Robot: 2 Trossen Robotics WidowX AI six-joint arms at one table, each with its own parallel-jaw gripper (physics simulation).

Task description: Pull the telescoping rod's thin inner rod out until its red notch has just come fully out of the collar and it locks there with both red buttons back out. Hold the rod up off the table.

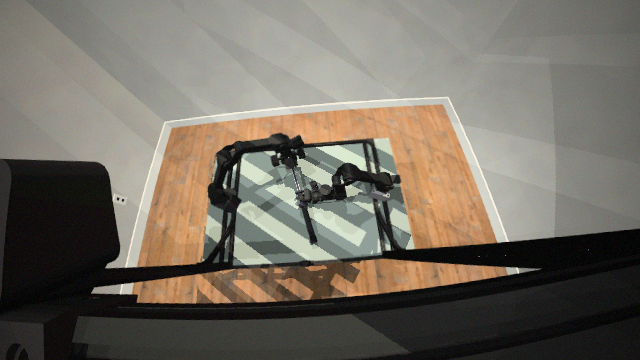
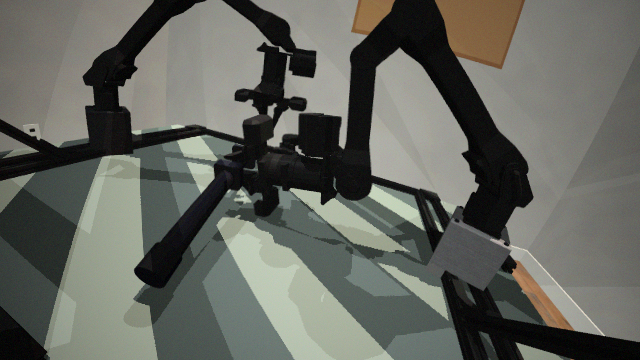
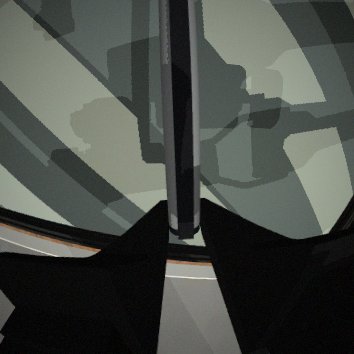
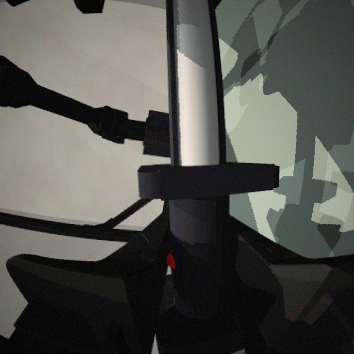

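The telescoping rod's dark outer tube (image 1: 309, 227) (image 2: 192, 225) (image 4: 200, 230) slants above the table, its shadow apart from it. The silvery inner rod with a dark stripe (image 1: 297, 179) (image 3: 182, 125) (image 4: 197, 100) stands out of the dark collar (image 2: 228, 174) (image 4: 210, 181). My left gripper (image 3: 182, 205) is shut on the inner rod near its end. My right gripper (image 1: 302, 197) (image 4: 193, 215) is shut on the outer tube just behind the collar. One red button (image 4: 171, 260) shows partly beside a right finger; the other button is hidden. No red notch shows on the visible inner rod.
The table (image 1: 350, 225) (image 2: 280, 320) has striped shadows and a dark frame (image 1: 384, 235) (image 2: 452, 305) along its sides. A grey block (image 1: 381, 195) (image 2: 470, 255) is at the right arm's base. Wooden floor (image 1: 440, 200) surrounds the table.
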